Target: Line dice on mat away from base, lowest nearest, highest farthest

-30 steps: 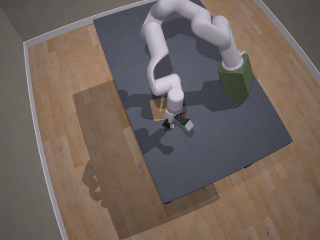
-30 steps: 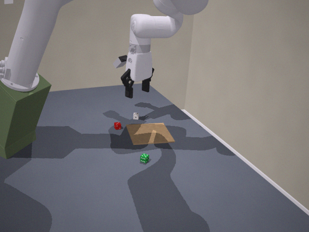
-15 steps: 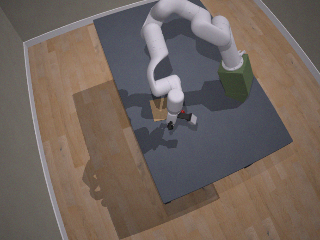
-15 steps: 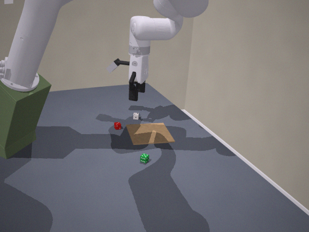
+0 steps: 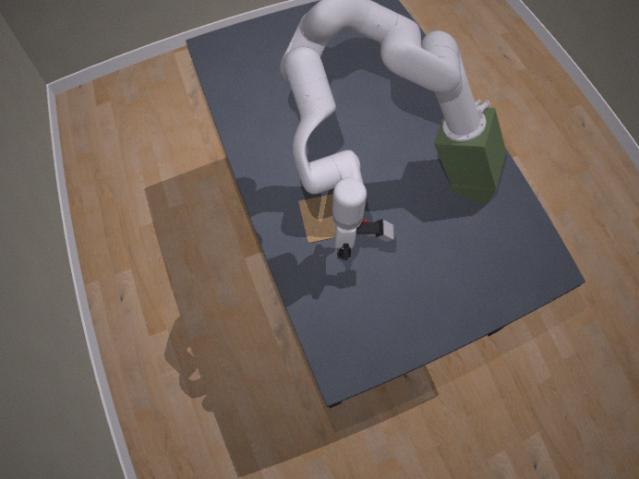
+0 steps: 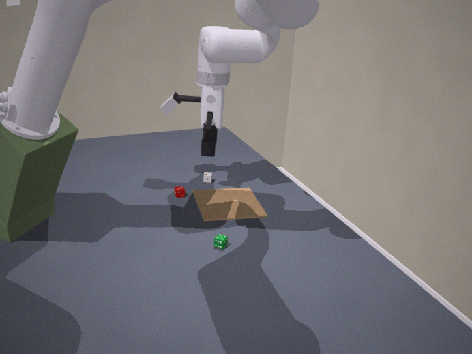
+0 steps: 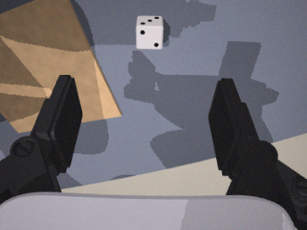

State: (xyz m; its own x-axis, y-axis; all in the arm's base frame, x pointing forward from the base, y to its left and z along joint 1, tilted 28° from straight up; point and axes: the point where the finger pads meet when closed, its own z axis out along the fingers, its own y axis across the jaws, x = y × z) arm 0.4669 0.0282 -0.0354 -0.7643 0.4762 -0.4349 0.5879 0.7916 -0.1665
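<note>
My gripper is now 9 cm above the white die. The rest, counted from my hand: mat 12 cm to the right, 10 cm below, 3 cm behind; then red die 10 cm behind, 9 cm below, 4 cm to the right; then green die 26 cm to the right, 14 cm behind, 9 cm below.
</note>
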